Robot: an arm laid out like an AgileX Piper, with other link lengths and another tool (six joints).
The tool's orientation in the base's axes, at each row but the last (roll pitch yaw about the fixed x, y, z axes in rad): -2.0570 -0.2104 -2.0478; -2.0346 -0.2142 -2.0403; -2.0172 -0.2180 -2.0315; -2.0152 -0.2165 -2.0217; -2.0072 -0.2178 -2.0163
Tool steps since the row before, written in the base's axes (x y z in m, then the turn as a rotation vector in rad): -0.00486 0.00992 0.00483 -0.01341 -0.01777 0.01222; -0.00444 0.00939 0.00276 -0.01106 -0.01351 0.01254; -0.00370 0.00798 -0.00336 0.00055 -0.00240 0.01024; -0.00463 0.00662 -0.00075 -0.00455 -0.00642 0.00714; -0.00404 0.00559 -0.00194 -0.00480 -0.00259 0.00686
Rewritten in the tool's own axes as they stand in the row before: -0.00543 -0.00125 -0.01069 0.02401 -0.00476 -0.00676; -0.00563 0.00005 -0.00915 0.01933 -0.00604 -0.00721; -0.00610 0.00485 -0.00529 0.00407 -0.00932 -0.00273; -0.00401 0.00293 -0.00642 0.00911 -0.00423 -0.00345; -0.00364 0.00363 -0.00499 0.00578 -0.00385 -0.00534
